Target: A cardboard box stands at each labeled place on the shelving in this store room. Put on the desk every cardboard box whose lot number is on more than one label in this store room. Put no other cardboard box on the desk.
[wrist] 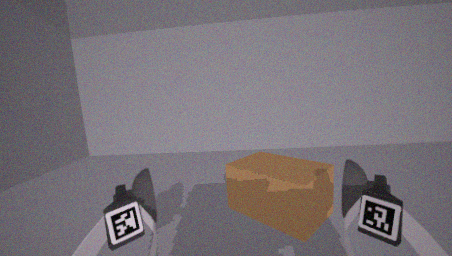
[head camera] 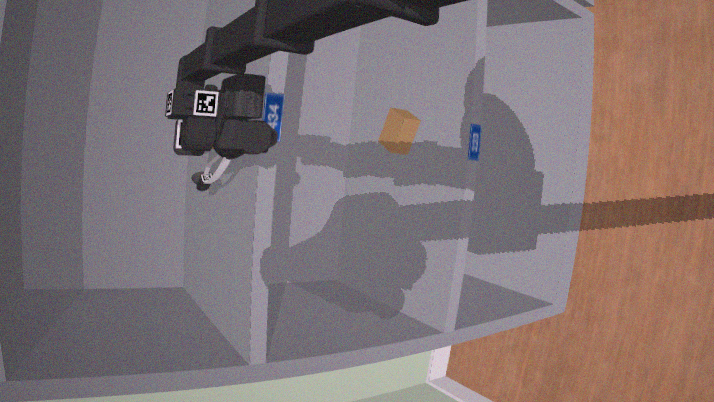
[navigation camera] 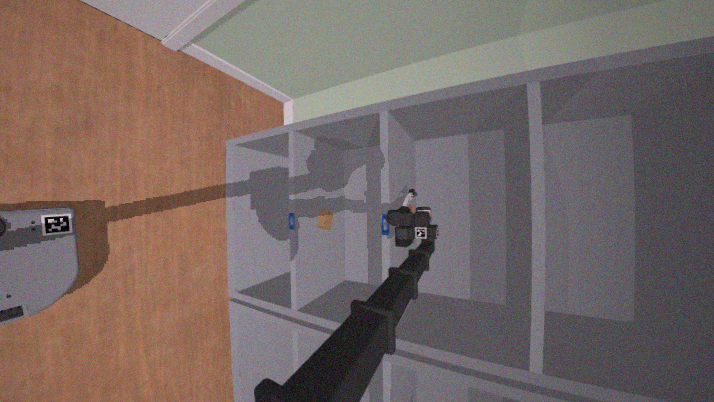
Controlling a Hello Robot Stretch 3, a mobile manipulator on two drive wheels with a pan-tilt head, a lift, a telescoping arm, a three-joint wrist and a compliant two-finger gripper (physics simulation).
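Places are measured from the robot's base along level axes (x back, y left, z down), in centimetres.
Where they show: gripper, fingertip midpoint: (navigation camera: 413, 211).
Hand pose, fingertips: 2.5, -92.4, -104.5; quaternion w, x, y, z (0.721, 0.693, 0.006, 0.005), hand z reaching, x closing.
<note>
Things, the pixels of their top centre, and the offset from my fingertips, as dx, dy, dz. "spot": a spot on its surface instead. Level surfaces: height alone.
- cardboard box at its top centre: (head camera: 390, 129) (navigation camera: 329, 220) +5.2, -5.4, +46.1
- small blue label at a spot on its surface: (head camera: 474, 142) (navigation camera: 291, 221) spot: +3.3, +15.4, +52.5
- wooden floor at its surface level: dz +104.4
In the wrist view a brown cardboard box (wrist: 280, 195) sits on the shelf floor between the spread fingers of my gripper (wrist: 245, 183), nearer the right finger. My gripper is open, with a gap on the box's left. A sliver of this box (navigation camera: 413, 210) shows beside the wrist in the navigation view; the wrist hides the rest. A blue label (head camera: 273, 117) (navigation camera: 385, 224) reading 434 is on the shelf edge beside the wrist, partly covered in the head view. Another cardboard box (head camera: 400, 131) (navigation camera: 325, 220) stands one compartment down, near a small blue label (head camera: 474, 142) (navigation camera: 291, 221) that seems to read 223. The desk does not show.
Grey shelving (head camera: 257, 310) (navigation camera: 536, 225) surrounds the wrist, with shelf boards on either side and a back panel (wrist: 260, 90) beyond the fingers. The black arm (head camera: 300, 25) (navigation camera: 350, 345) reaches in. The robot's base (navigation camera: 40, 265) stands on the wooden floor (navigation camera: 150, 300). A green wall adjoins the shelving.
</note>
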